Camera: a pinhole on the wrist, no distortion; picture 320 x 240 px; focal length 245.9 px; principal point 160.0 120.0 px. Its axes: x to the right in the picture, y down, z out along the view. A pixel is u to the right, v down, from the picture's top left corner.
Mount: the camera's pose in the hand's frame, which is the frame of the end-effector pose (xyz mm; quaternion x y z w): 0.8 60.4 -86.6 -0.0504 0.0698 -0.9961 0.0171
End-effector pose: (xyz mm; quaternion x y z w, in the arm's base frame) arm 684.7 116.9 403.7 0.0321 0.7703 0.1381 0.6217
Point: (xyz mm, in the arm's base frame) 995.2 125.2 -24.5
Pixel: 28 186
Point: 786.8 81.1 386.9
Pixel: 208 227
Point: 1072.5 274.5 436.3
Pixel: 229 55
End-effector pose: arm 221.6 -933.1 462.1 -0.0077 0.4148 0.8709 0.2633
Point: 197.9 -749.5 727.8
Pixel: 157 56
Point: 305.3 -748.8 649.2
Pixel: 208 125
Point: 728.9 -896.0 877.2
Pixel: outside the picture
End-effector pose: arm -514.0 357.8 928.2 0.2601 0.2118 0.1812 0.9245
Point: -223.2 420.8 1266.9
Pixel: 90 28
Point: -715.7 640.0 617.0
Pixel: behind the camera
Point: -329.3 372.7 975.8
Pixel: 26 161
